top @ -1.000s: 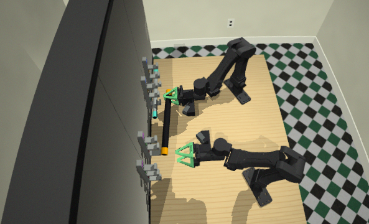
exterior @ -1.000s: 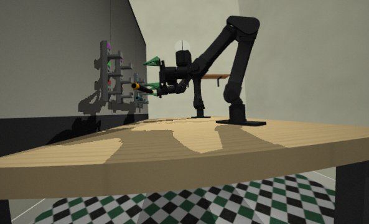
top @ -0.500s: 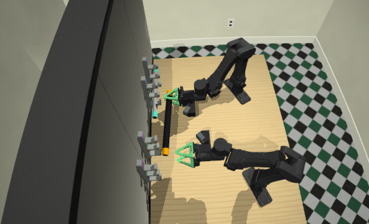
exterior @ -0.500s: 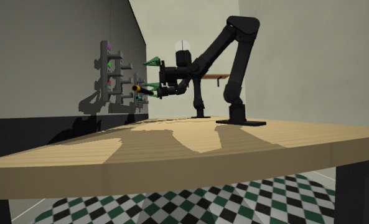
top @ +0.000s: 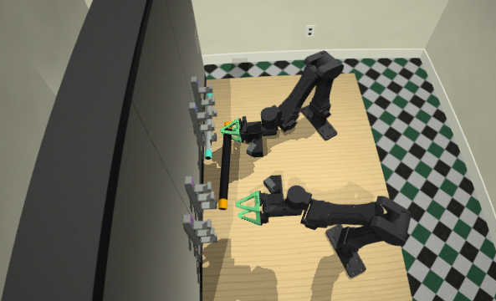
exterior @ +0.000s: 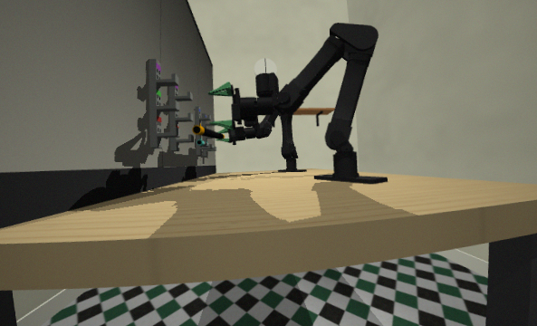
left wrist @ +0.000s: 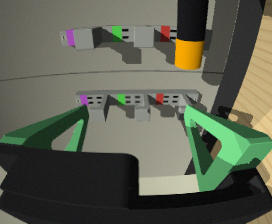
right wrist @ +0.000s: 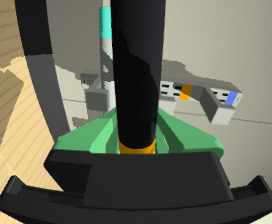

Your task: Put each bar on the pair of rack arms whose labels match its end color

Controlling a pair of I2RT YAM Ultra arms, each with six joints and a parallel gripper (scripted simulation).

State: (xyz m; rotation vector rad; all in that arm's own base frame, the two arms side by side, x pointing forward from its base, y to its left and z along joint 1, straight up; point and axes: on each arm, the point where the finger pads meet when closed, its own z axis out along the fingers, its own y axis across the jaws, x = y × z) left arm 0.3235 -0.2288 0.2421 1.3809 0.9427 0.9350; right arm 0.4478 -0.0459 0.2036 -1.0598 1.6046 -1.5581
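Now: right hand 60 mm short of the pale bar, 80 mm to the left of it and 40 mm above it. Also, from my right hand: black bar: 130 mm to the left, 10 mm below.
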